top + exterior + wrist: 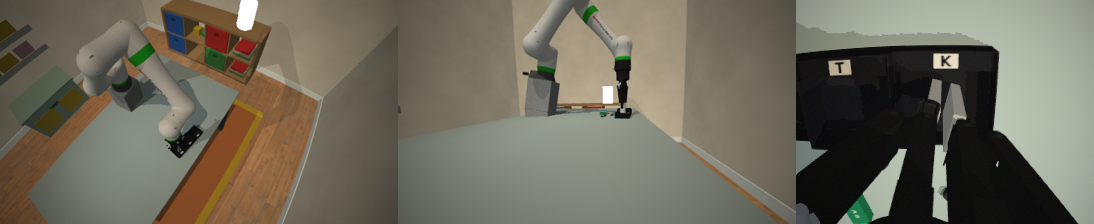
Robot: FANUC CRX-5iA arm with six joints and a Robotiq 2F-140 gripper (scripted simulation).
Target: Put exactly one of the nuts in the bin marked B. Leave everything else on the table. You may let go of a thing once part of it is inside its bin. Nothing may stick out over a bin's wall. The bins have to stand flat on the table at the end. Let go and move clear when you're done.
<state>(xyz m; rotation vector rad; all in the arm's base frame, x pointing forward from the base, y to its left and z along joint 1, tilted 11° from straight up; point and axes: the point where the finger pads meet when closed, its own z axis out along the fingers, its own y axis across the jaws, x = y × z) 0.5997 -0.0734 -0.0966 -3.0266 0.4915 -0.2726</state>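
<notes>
The small red part lies 13 cm behind my hand, 19 cm to the left of it and 5 cm below it. Round my hand: green part: 13 cm behind, 12 cm to the left, 5 cm below.
</notes>
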